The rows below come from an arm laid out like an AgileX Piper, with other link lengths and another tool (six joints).
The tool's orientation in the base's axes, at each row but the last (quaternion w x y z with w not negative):
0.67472 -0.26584 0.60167 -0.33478
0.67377 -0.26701 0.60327 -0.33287
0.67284 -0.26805 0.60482 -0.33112
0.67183 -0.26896 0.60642 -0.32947
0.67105 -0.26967 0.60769 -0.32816
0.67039 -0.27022 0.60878 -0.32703
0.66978 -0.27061 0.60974 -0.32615
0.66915 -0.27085 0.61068 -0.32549
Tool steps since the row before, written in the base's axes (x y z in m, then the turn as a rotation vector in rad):
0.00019 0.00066 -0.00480 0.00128 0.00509 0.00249
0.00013 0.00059 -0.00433 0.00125 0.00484 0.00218
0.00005 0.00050 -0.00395 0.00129 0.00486 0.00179
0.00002 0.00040 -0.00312 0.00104 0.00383 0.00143
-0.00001 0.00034 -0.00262 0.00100 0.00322 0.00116
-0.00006 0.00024 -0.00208 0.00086 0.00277 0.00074
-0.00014 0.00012 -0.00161 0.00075 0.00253 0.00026
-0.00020 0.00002 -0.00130 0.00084 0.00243 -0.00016
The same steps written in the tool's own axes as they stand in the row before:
0.00254 0.00410 -0.00049 -0.00544 0.00150 0.00138
0.00230 0.00369 -0.00046 -0.00505 0.00158 0.00132
0.00213 0.00333 -0.00046 -0.00482 0.00189 0.00131
0.00168 0.00263 -0.00037 -0.00381 0.00148 0.00106
0.00141 0.00221 -0.00033 -0.00317 0.00129 0.00101
0.00114 0.00173 -0.00030 -0.00256 0.00130 0.00084
0.00093 0.00129 -0.00032 -0.00207 0.00150 0.00068
0.00081 0.00098 -0.00034 -0.00172 0.00177 0.00073

